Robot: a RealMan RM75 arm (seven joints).
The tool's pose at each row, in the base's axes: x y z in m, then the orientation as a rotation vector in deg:
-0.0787, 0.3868, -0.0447, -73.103, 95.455, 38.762
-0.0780, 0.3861, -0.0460, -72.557, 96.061, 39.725
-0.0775, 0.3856, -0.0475, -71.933, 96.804, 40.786
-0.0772, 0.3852, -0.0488, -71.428, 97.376, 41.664
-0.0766, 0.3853, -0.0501, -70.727, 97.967, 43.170
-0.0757, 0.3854, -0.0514, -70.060, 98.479, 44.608
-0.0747, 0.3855, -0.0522, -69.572, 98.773, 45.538
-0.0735, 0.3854, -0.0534, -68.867, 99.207, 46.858
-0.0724, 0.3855, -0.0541, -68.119, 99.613, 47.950
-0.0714, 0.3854, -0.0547, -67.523, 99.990, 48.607
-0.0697, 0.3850, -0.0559, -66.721, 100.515, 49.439
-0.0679, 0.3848, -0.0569, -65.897, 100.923, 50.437
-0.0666, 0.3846, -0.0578, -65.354, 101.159, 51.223
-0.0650, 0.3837, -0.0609, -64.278, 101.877, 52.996
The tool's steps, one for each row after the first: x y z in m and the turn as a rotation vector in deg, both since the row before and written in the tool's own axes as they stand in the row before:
0.0014, -0.0008, 0.0002, -0.354, -0.089, 0.988
0.0015, -0.0005, 0.0004, -0.386, -0.047, 1.140
0.0013, -0.0003, 0.0003, -0.327, -0.058, 0.914
0.0011, -0.0005, 0.0008, -0.644, -0.287, 1.275
0.0010, -0.0008, 0.0009, -0.620, -0.299, 1.188
0.0005, -0.0009, 0.0007, -0.373, -0.243, 0.772
0.0009, -0.0012, 0.0008, -0.527, -0.330, 1.111
0.0004, -0.0010, 0.0007, -0.354, -0.318, 1.018
0.0004, -0.0010, 0.0004, -0.139, -0.168, 0.751
0.0009, -0.0018, 0.0006, -0.155, -0.197, 0.998
0.0006, -0.0018, 0.0007, -0.264, -0.316, 1.015
0.0006, -0.0014, 0.0005, -0.265, -0.249, 0.706
0.0027, -0.0022, 0.0009, -0.675, -0.330, 1.636

